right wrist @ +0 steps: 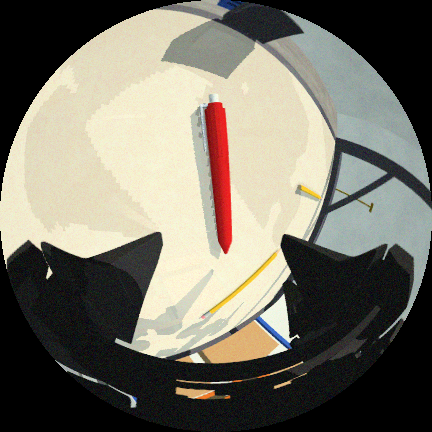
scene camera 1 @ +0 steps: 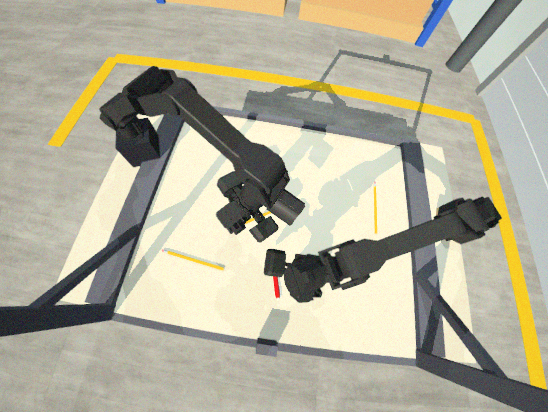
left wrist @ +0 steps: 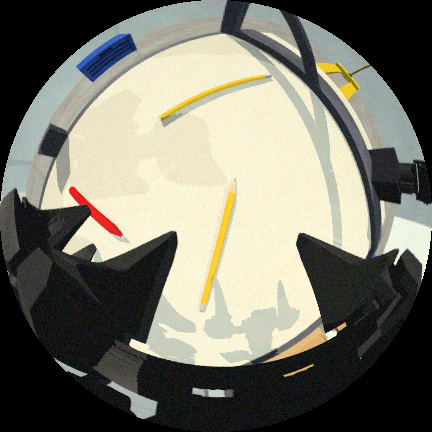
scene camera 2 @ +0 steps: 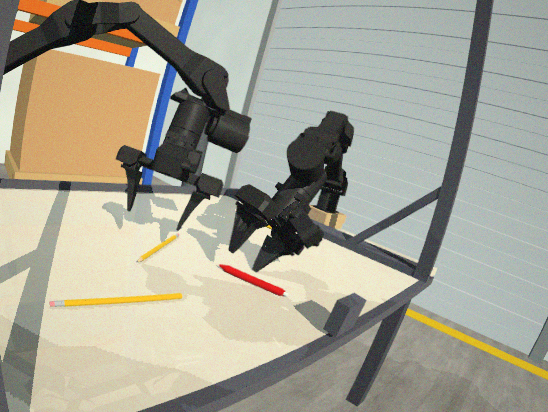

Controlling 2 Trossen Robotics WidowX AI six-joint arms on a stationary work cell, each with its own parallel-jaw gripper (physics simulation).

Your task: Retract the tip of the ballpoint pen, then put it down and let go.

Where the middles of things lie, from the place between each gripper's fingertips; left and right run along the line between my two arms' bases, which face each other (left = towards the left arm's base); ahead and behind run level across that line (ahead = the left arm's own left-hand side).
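The red ballpoint pen (right wrist: 215, 121) has my right gripper 3 cm beyond it, and that gripper is also 2 cm above it.
As for my left hand, it is 13 cm to the left of the red ballpoint pen and 13 cm beyond it, while being 6 cm higher than the pen.
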